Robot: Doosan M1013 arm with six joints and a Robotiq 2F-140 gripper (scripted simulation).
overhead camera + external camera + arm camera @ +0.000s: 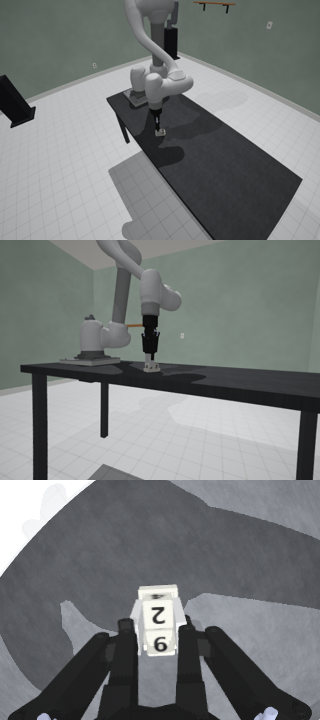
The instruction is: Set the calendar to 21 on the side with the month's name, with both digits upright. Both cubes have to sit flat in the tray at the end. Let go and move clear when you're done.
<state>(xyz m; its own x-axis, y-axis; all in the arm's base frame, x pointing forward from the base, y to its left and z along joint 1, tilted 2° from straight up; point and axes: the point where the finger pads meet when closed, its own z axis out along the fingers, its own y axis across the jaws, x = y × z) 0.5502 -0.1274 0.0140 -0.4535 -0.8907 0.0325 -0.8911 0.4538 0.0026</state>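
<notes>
My gripper is now 10 mm short of the cube, 30 mm to the right of it and 30 mm above it. From my hand the other things lie so: white tray (10 mm ahead, 10 mm to the left, 50 mm below).
</notes>
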